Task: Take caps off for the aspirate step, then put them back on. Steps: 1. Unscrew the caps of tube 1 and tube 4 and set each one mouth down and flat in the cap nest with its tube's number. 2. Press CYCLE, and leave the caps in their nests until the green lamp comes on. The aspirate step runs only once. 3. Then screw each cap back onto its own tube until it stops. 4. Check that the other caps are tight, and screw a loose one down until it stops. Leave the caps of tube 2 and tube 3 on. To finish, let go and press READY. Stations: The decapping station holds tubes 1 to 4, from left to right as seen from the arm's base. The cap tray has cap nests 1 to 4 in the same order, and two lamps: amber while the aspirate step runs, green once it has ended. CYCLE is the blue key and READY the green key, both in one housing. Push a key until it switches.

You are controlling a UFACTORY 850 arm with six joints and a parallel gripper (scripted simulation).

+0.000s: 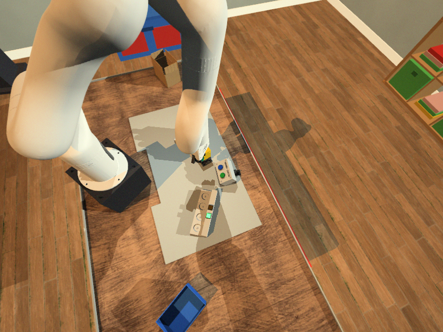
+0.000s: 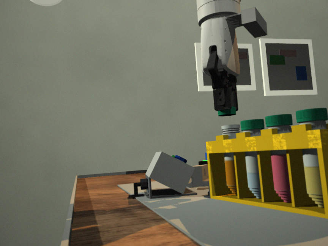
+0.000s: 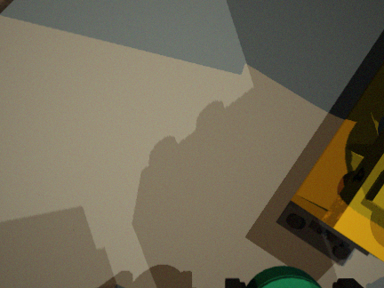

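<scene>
My hand is 90 mm short of the blue cycle key, 20 mm to the left of it and 110 mm above it. Round my hand: green cap: 20 mm below; then grey key housing: 110 mm ahead, 40 mm to the right, 120 mm below; then green key: 100 mm ahead, 70 mm to the right, 110 mm below.
</scene>
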